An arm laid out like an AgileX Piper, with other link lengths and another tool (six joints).
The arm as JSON. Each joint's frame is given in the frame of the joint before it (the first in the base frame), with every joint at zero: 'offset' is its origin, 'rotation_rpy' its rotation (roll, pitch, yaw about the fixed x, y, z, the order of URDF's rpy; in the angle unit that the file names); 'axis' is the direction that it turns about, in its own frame. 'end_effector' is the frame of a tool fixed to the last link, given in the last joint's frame.
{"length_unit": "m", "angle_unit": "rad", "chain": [
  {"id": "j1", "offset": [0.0, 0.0, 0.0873], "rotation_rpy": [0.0, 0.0, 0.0], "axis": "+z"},
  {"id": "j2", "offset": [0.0, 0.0, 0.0], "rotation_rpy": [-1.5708, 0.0, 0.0], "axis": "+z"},
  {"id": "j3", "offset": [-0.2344, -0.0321, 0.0], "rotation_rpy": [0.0, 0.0, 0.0], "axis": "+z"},
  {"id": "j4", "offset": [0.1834, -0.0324, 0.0], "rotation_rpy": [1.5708, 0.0, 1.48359], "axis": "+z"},
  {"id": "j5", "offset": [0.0, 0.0, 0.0], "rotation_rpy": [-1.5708, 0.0, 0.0], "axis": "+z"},
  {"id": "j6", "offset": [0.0, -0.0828, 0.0], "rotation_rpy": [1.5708, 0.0, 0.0], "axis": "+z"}
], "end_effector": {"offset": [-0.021, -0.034, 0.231], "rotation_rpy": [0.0, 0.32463, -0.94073]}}
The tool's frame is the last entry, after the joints.
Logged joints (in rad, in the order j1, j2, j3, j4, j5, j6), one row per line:
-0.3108, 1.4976, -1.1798, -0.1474, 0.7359, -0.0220
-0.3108, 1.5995, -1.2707, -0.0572, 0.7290, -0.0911
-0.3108, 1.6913, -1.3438, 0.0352, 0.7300, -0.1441
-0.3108, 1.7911, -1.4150, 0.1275, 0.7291, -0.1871
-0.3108, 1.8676, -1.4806, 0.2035, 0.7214, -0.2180
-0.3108, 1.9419, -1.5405, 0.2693, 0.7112, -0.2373
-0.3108, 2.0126, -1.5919, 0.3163, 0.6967, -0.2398
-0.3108, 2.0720, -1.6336, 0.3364, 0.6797, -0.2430
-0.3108, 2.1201, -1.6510, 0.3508, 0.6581, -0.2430
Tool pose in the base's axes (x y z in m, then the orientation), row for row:
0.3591, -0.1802, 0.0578, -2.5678, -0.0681, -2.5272
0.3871, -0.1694, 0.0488, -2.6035, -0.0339, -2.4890
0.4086, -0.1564, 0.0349, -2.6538, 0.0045, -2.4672
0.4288, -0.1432, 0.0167, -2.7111, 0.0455, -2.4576
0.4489, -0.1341, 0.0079, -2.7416, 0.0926, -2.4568
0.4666, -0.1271, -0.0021, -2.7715, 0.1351, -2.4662
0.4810, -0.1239, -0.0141, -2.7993, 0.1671, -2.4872
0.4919, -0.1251, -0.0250, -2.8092, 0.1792, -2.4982
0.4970, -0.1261, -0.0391, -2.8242, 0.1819, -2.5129
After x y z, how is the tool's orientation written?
As angles about the fixed x, y, z axes (roll, pitch, yaw), in radians.
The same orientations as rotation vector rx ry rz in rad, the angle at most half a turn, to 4 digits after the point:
-0.9083, 2.7663, -0.8487
-0.9426, 2.7433, -0.7734
-0.9576, 2.7364, -0.6787
-0.9589, 2.7366, -0.5751
-0.9409, 2.7204, -0.5048
-0.9134, 2.7106, -0.4410
-0.8766, 2.7113, -0.3896
-0.8587, 2.7122, -0.3719
-0.8419, 2.7239, -0.3535

